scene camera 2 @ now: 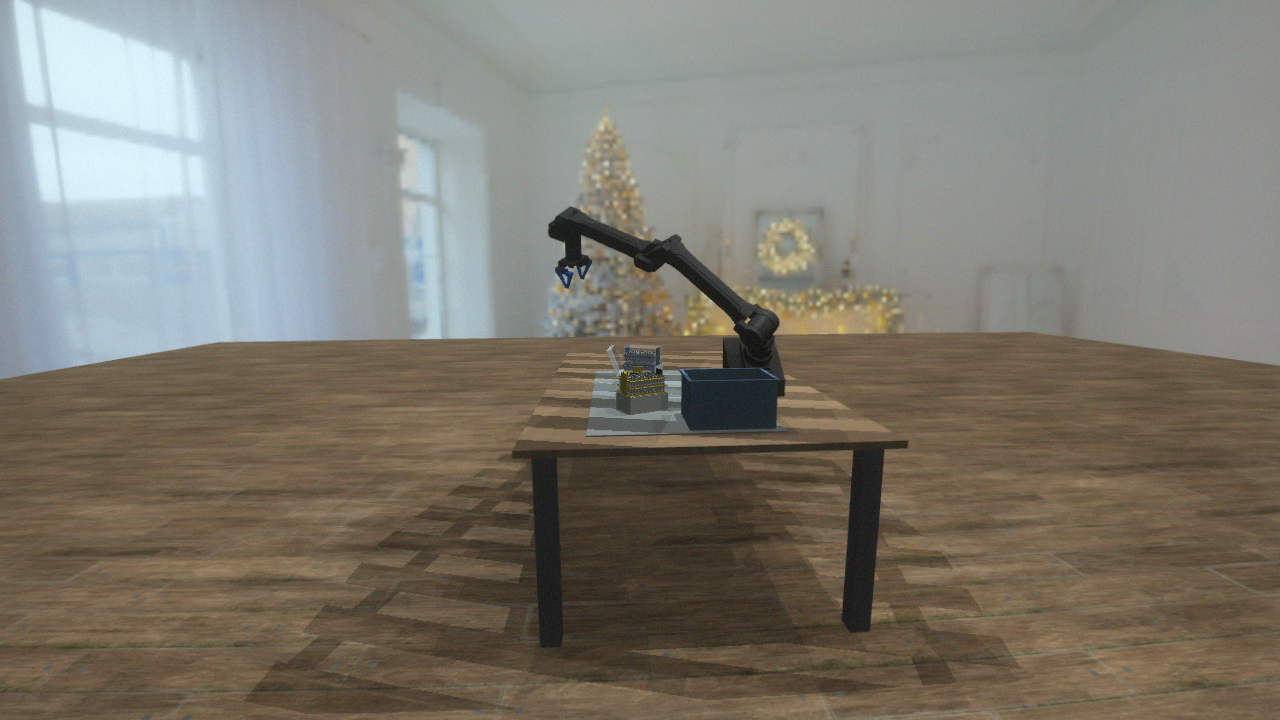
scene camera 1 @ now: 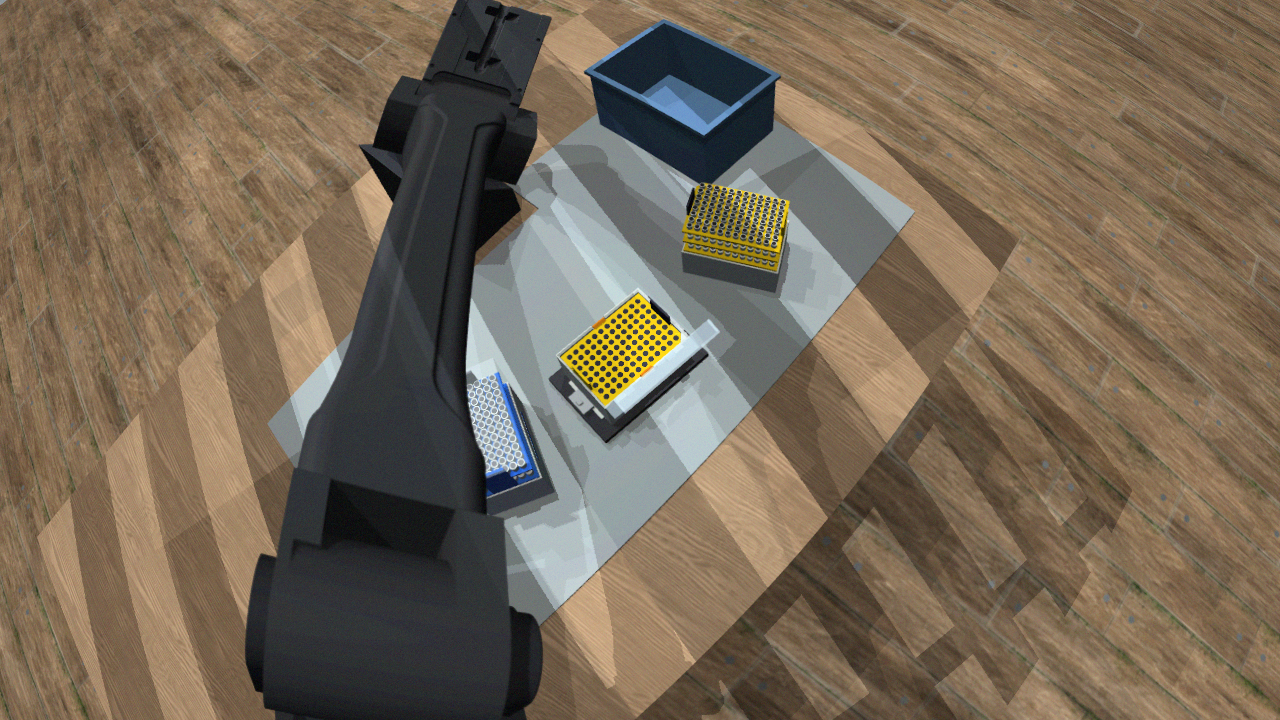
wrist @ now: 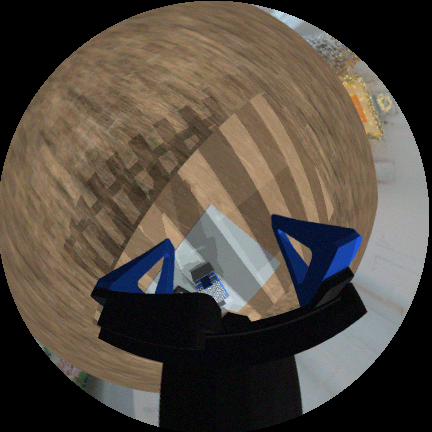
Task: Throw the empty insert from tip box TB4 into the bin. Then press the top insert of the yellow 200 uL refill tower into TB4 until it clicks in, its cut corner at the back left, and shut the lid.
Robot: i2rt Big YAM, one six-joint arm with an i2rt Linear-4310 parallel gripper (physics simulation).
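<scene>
Tip box TB4 (scene camera 1: 581,401) stands near the middle of the mat in scene camera 1, with a yellow insert (scene camera 1: 619,351) with dark holes seated in its top. Its clear lid (scene camera 1: 707,335) (scene camera 2: 613,360) stands open along one long side. The yellow refill tower (scene camera 1: 735,219) (scene camera 2: 641,385) is a stack of yellow inserts on a grey base, between TB4 and the bin. The dark blue bin (scene camera 1: 640,116) (scene camera 2: 729,402) is open-topped, and no insert shows inside it. My gripper (scene camera 2: 575,281) (wrist: 219,232) is open and empty, high above the table; it is out of sight in scene camera 1.
A blue refill tower (scene camera 1: 501,429) (wrist: 212,287) with white tips stands beside TB4, partly hidden behind my arm (scene camera 1: 402,313) in scene camera 1. The boxes and towers stand on a grey mat (scene camera 1: 617,501) (wrist: 250,260) on the wooden table (scene camera 1: 787,501).
</scene>
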